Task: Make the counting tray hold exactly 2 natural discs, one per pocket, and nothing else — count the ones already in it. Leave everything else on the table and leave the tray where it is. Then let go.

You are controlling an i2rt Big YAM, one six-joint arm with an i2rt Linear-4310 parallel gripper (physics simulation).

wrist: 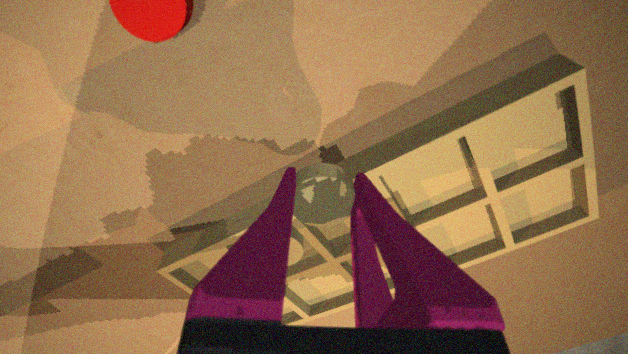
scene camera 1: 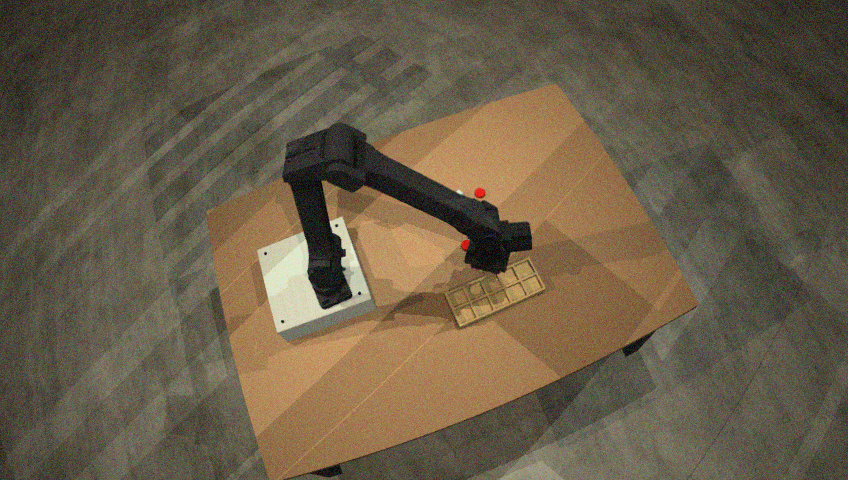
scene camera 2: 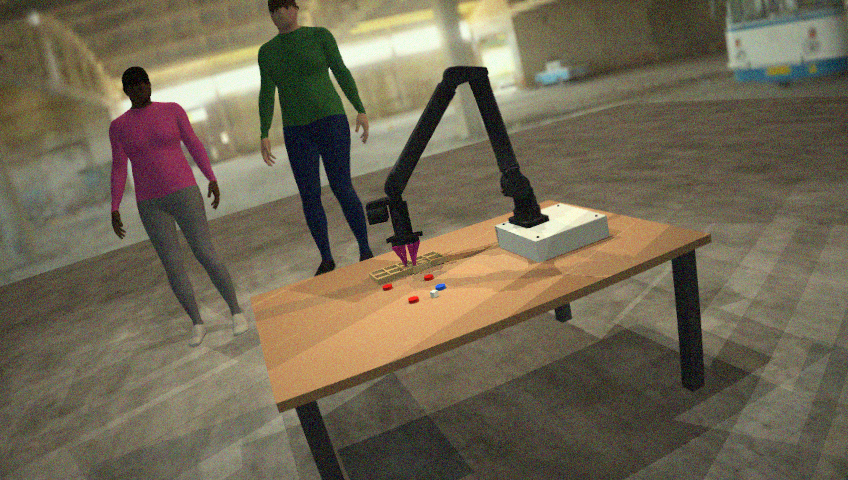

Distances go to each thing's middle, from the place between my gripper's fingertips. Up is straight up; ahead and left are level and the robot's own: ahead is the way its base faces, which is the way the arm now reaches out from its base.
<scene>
I see the counting tray (scene camera 1: 521, 281) 1 cm behind my hand, 6 cm to the right of it and 2 cm below it.
</scene>
